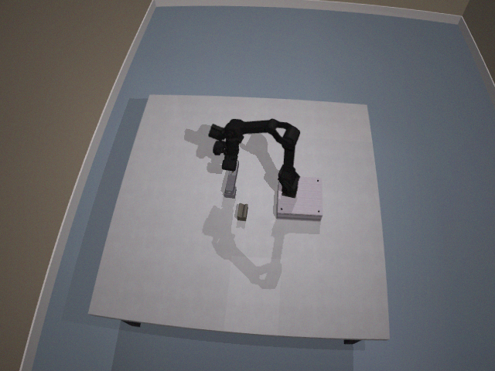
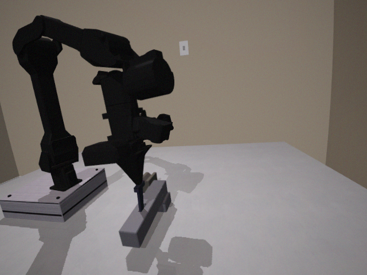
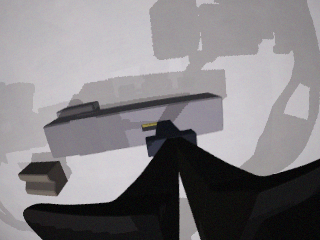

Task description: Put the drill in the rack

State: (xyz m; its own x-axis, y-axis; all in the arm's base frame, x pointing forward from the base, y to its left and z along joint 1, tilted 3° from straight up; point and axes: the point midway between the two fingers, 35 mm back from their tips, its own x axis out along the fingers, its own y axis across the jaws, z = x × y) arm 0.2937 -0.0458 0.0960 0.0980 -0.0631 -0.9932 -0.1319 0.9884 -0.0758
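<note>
Right now the dark blue drill is 3 cm below my gripper tip. Round my gripper tip: rack: 19 cm to the left, 11 cm behind, 10 cm below; then grey housing block: 8 cm below, 4 cm to the left, 1 cm behind.
</note>
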